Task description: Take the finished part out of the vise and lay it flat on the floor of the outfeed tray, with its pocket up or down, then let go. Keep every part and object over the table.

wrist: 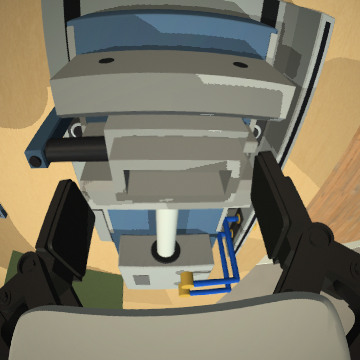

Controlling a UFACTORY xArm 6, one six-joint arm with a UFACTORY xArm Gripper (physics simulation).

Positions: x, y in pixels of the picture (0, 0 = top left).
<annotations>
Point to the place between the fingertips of my gripper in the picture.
164, 186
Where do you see a grey jaw plate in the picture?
At 95, 183
</annotations>
